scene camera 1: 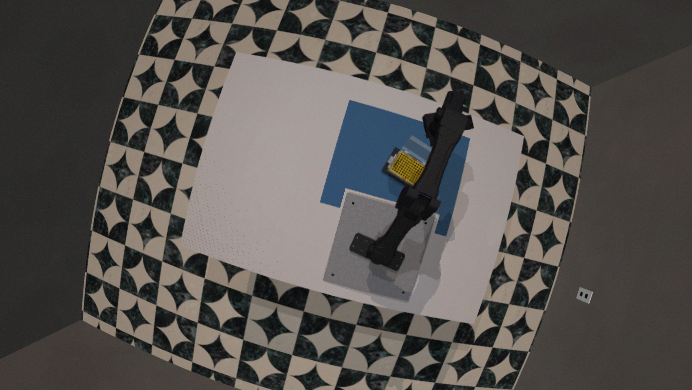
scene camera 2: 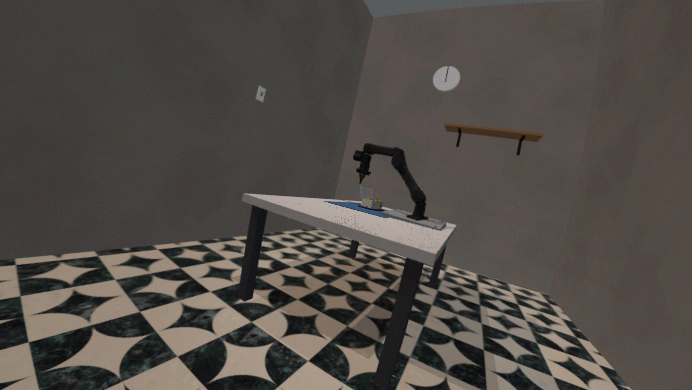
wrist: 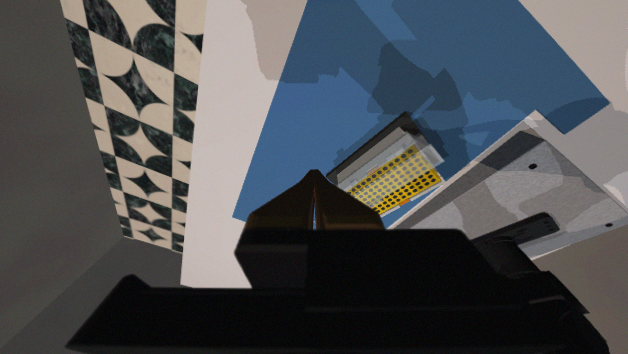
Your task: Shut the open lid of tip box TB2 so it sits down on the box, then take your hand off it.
Observation:
The gripper point(wrist: 314, 176) is shut, holding nothing. Also in view: a yellow perforated rack point(wrist: 430, 178).

